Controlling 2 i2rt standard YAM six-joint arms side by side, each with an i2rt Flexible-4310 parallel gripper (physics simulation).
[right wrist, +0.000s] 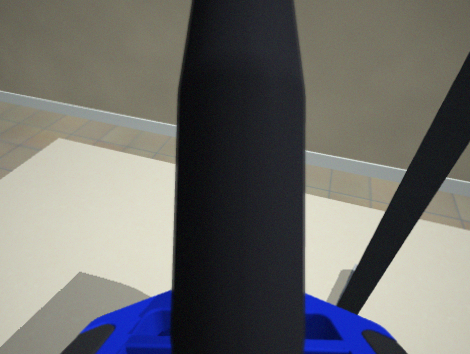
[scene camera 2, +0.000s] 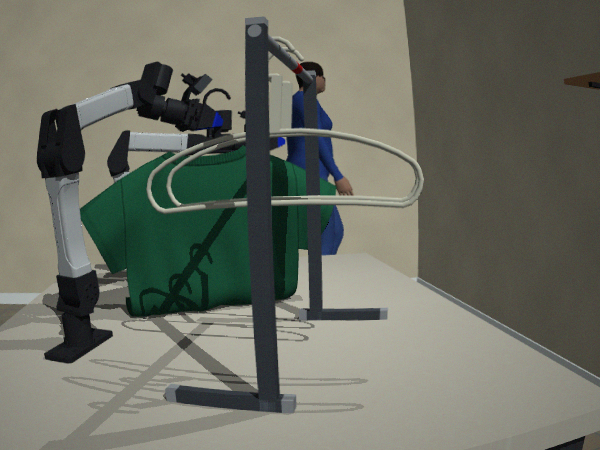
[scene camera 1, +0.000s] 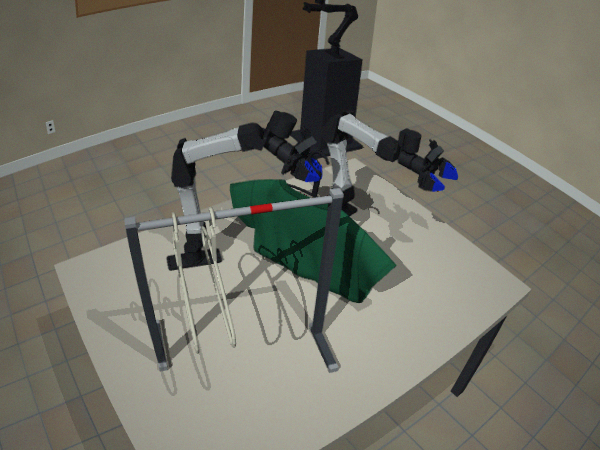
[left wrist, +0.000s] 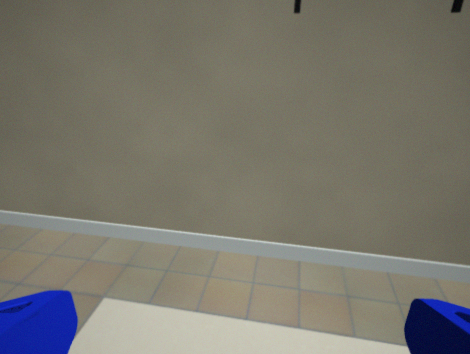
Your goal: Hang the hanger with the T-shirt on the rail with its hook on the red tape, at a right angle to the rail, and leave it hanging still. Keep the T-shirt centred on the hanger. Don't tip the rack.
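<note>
My right gripper [scene camera 1: 313, 171] [scene camera 2: 218, 120] [right wrist: 237, 290] is shut on the black hanger [right wrist: 239, 175] at its neck. The hook stands above the fingers in the scene camera 2 view. The green T-shirt [scene camera 1: 295, 230] [scene camera 2: 160, 220] hangs on this hanger, behind the rack, with its hem low over the table. The shirt hides most of the hanger, so centring is hard to tell. My left gripper [scene camera 1: 446, 183] [left wrist: 239, 309] is open and empty, out beyond the shirt. The red tape [scene camera 1: 261, 208] [scene camera 2: 299, 68] on the rail [scene camera 1: 300, 203] carries no hook. The rack [scene camera 1: 327, 260] [scene camera 2: 262, 250] stands upright.
Two cream hangers [scene camera 1: 232, 339] [scene camera 2: 350, 134] hang on the rail, between the tape and the post far from my left gripper. A black cabinet [scene camera 1: 330, 90] with another arm stands behind the table [scene camera 1: 400, 350]. A person in blue [scene camera 2: 312, 115] stands beyond the rack.
</note>
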